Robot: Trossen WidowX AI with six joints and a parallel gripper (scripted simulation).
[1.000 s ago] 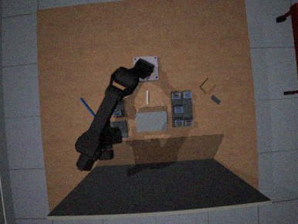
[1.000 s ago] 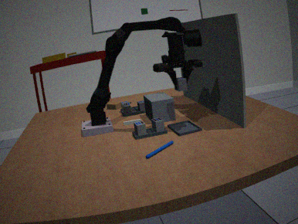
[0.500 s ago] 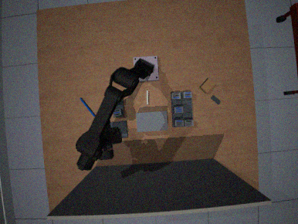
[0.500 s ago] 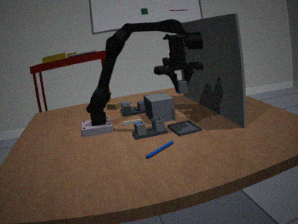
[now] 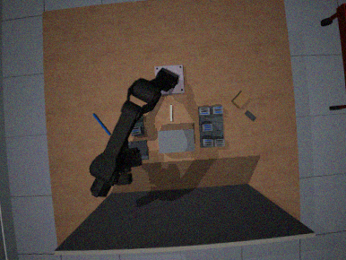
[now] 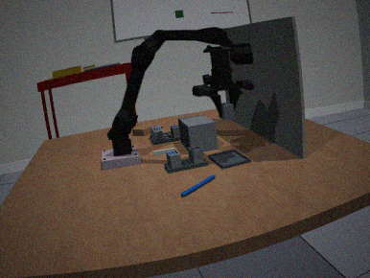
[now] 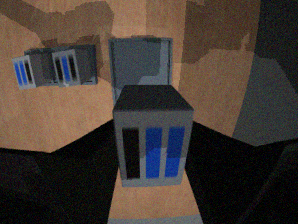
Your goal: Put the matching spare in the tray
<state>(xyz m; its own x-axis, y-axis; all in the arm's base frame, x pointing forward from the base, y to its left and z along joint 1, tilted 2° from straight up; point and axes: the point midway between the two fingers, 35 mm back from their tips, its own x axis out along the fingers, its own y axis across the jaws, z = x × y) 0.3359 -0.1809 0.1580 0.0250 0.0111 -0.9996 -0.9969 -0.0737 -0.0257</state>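
Right now my gripper tip is 140 mm above the flat dark tray. Also, from my gripper tip: blue pen 160 mm to the right, 140 mm below, 140 mm behind; mounted unit 220 mm to the left, 100 mm below, 60 mm behind; tall dark panel 220 mm to the left, 200 mm ahead, 80 mm above.
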